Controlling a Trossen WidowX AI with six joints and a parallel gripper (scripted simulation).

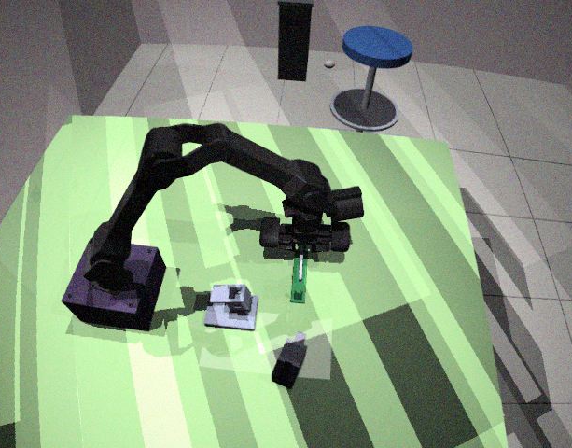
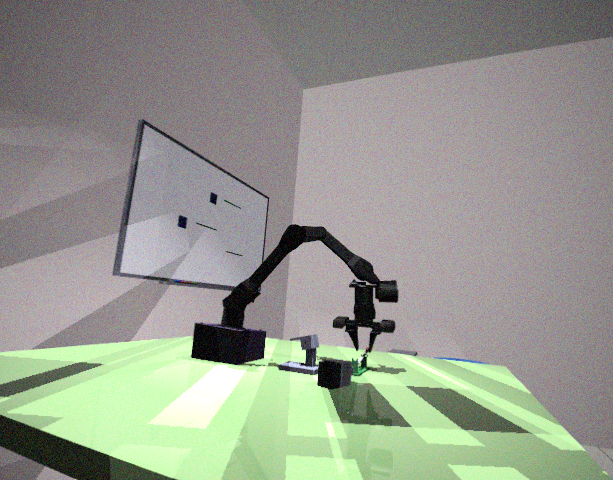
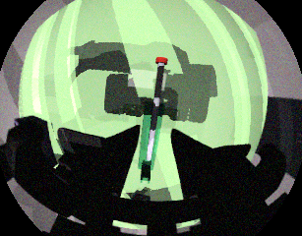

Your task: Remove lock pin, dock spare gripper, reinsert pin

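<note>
My gripper tip is now 4 cm to the left of the green fixture and 3 cm above it. From my gripper tip the other things lie so: spare gripper: 24 cm to the right, 3 cm below, 3 cm ahead; grey mount: 16 cm to the right, 12 cm behind.
</note>
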